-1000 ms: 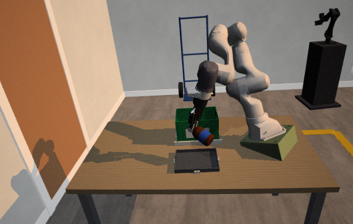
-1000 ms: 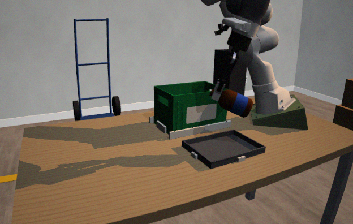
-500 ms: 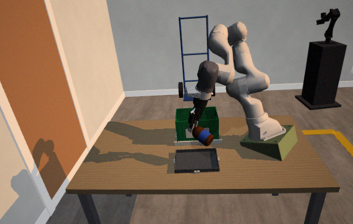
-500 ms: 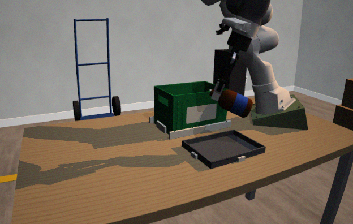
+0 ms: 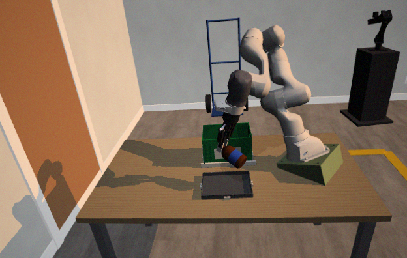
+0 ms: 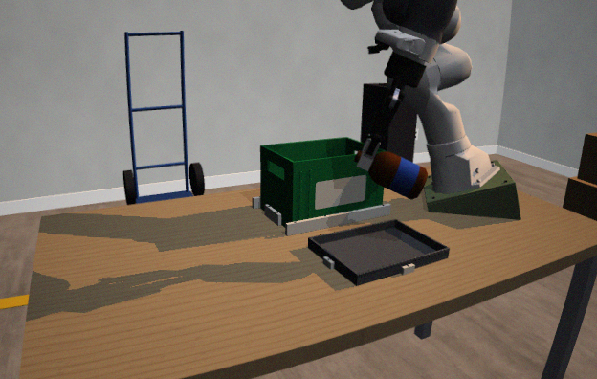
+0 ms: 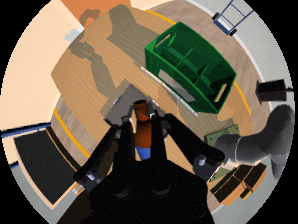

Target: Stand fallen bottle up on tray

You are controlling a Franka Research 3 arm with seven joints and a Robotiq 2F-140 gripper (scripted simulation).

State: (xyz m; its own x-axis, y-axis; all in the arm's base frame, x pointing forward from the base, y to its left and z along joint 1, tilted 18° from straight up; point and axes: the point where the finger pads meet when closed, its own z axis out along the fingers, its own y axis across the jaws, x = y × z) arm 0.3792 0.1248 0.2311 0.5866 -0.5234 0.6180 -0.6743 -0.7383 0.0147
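The bottle is 40 mm below my hand, 30 mm to the left of it and 30 mm behind it. The rest, counted from my hand: green crate: 220 mm to the right, 130 mm below, 50 mm behind; then tray: 210 mm below, 50 mm to the left.
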